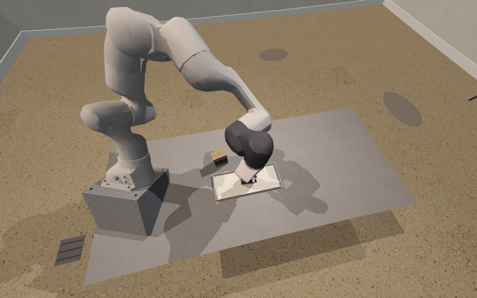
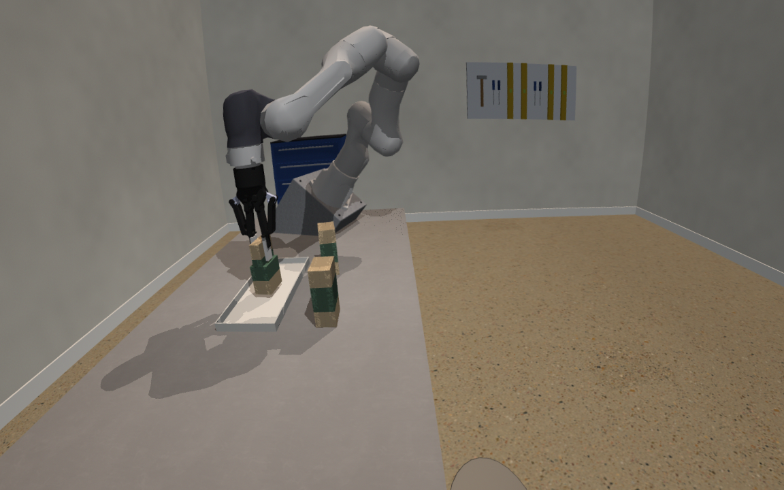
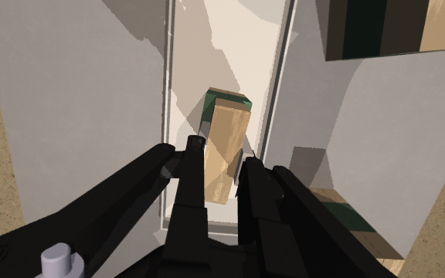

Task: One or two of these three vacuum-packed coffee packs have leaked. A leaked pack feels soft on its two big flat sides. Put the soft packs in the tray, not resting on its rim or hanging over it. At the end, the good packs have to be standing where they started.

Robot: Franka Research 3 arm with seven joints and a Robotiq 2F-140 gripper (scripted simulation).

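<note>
The white tray is 130 mm below my hand.
</note>
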